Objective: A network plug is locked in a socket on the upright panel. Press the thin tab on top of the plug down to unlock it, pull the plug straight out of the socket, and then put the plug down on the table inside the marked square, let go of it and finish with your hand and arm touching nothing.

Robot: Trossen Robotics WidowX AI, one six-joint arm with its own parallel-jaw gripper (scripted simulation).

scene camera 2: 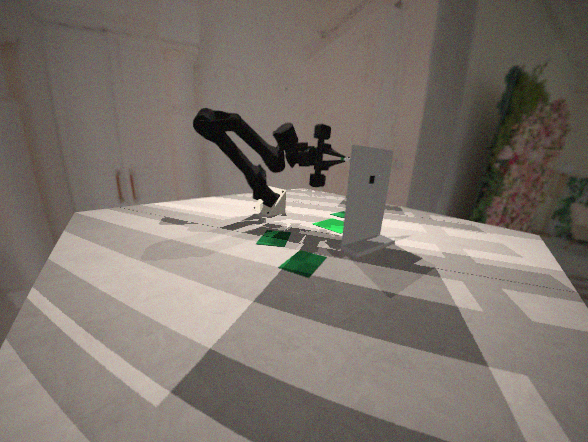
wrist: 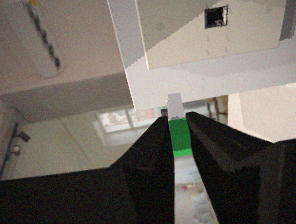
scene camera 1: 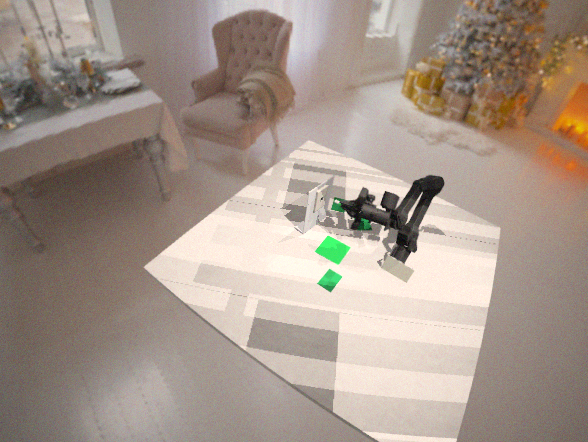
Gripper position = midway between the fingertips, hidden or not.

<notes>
In view: my gripper (scene camera 2: 344, 159), a network plug (wrist: 180, 135) and an upright panel (scene camera 2: 367, 189).
My gripper is seen too in the wrist view (wrist: 177, 123) and in scene camera 1 (scene camera 1: 339, 202). The upright panel also shows in the wrist view (wrist: 200, 56).
</notes>
